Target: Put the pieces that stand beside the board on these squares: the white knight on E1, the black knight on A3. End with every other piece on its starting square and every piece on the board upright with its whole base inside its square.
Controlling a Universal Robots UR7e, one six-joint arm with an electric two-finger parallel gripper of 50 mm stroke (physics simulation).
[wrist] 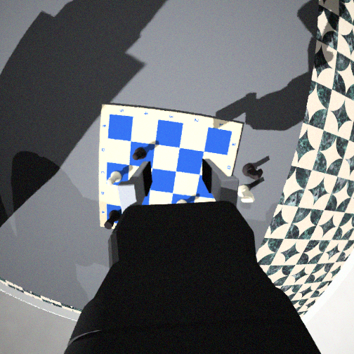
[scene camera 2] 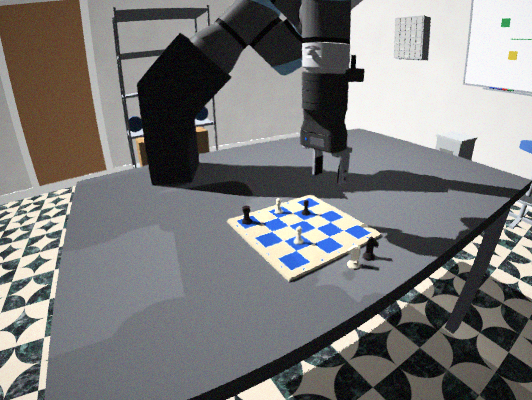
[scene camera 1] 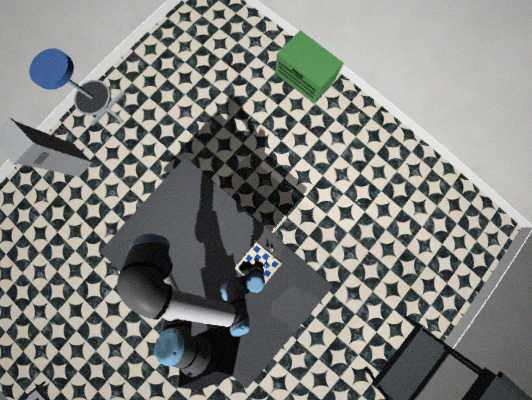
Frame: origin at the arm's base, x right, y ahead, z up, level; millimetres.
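Seen in the pictures: gripper, between the fingertips: (scene camera 2: 329, 178) (scene camera 1: 253, 262); arm's base, origin of its link: (scene camera 2: 208, 56) (scene camera 1: 196, 355).
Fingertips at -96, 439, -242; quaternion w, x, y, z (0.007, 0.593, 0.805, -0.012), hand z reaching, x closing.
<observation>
Offsets run from my fingertips to a thing's top centre, as dx, dy, dz. "*": to the spot under its first point. Level surfaces: height alone.
The board @(+48, -11, -97) (scene camera 1: 274, 271) (scene camera 2: 290, 277) (wrist: 103, 150) lies flat on the table. The white knight @(+33, +126, -63) (scene camera 2: 354, 258) (wrist: 245, 193) and the black knight @(-6, +123, -63) (scene camera 2: 370, 248) (wrist: 251, 171) stand upright beside its row-1 edge. Square E1 @(* -35, +59, -97) (scene camera 2: 358, 232) (wrist: 219, 140) is bare, and A3 @(* +124, -2, -97) (scene camera 2: 269, 239) is bare in scene view 2. A black rook @(+136, -82, -64) (scene camera 2: 246, 214) (wrist: 112, 218) stands on A5, a white pawn @(+61, -89, -65) (scene camera 2: 278, 205) (wrist: 115, 177) on C5, a black piece @(+13, -56, -65) (scene camera 2: 306, 207) (wrist: 139, 153) on D4, another white pawn @(+81, +29, -65) (scene camera 2: 299, 235) on B2. My gripper (scene camera 2: 329, 177) (wrist: 176, 170) is open and empty, above the board.
The two knights stand close together on the table @(dz -103) (scene camera 2: 150, 325), near its edge. The arm's dark base column (scene camera 2: 170, 120) rises behind the board in scene view 2. A green cabinet (scene camera 1: 310, 65) and a blue-topped stool (scene camera 1: 51, 69) stand on the floor away from the table.
</observation>
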